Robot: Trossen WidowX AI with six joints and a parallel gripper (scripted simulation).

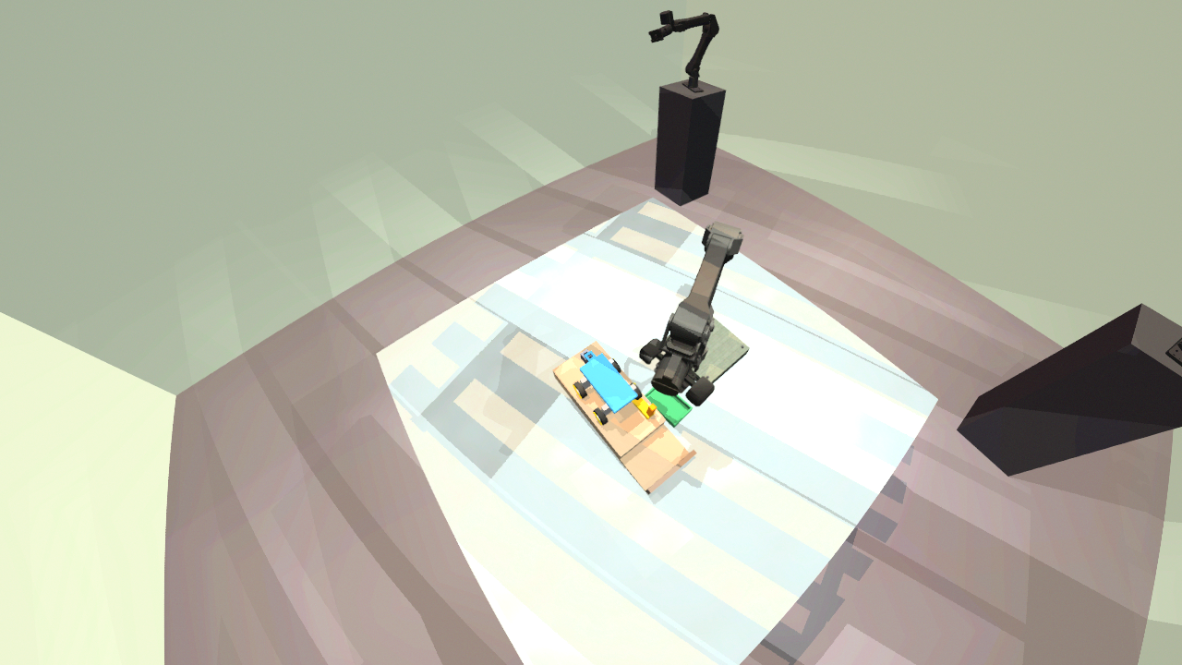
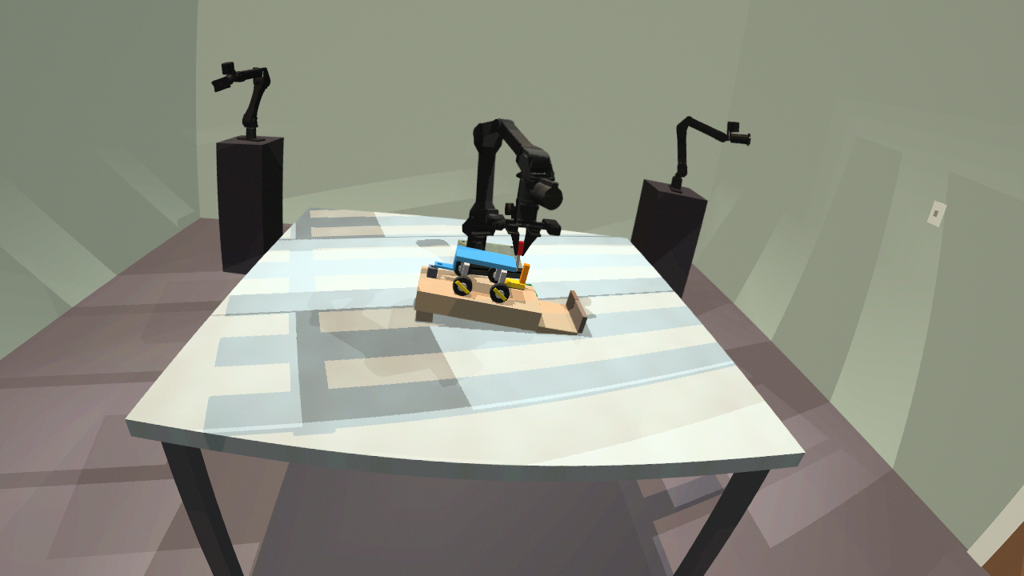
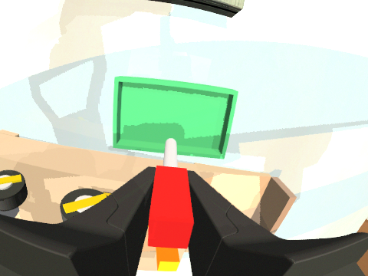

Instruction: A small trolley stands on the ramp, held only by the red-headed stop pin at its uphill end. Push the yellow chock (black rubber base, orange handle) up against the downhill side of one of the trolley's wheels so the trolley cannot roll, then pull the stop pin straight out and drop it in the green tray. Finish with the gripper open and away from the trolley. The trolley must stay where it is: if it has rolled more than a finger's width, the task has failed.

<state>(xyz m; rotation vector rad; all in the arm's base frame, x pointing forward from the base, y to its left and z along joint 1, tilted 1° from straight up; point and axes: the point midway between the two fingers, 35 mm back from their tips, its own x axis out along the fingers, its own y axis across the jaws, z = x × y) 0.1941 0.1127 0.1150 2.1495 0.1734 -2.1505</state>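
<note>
Right now the green tray is 12 cm below my gripper tip. From my gripper tip the other things lie so: yellow chock 8 cm ahead, 1 cm to the right, 4 cm below; then red-headed stop pin right at my gripper tip; then blue trolley 13 cm ahead, 9 cm to the right, 1 cm below.
</note>
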